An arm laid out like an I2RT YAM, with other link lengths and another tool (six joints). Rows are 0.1 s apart.
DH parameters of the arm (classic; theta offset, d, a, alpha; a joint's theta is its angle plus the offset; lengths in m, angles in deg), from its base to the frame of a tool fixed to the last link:
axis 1: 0 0.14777 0.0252 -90
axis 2: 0 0 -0.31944 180
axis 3: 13.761 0 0.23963 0
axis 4: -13.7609 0.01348 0.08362 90
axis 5: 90 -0.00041 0 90
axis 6: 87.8 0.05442 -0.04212 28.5
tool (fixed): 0 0.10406 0 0
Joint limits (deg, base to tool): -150..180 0..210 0..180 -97..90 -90..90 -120..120
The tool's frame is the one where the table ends.
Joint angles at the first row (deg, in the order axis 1, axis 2, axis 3, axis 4, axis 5, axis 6):
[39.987, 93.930, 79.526, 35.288, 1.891, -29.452]
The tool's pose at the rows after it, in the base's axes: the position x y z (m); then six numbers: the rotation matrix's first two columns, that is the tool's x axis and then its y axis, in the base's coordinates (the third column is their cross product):
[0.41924 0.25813 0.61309 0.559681 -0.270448 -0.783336 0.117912 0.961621 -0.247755]
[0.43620 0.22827 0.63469 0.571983 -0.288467 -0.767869 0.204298 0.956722 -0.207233]
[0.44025 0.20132 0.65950 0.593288 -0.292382 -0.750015 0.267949 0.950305 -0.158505]
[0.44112 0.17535 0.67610 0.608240 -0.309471 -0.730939 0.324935 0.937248 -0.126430]
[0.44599 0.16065 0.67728 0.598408 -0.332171 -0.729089 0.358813 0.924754 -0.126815]
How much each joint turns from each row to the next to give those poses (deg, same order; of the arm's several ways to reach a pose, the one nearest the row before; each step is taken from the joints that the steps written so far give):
[-3.693, 3.126, 4.417, 0.370, 1.399, -1.727]
[-3.782, 1.661, 4.699, 0.198, 0.786, -0.131]
[-2.754, 0.611, 4.152, 0.043, 0.656, 0.131]
[-2.754, 0.001, 2.141, 0.570, 0.240, -0.262]
[-1.857, -0.022, 0.177, -0.089, 0.110, -0.219]

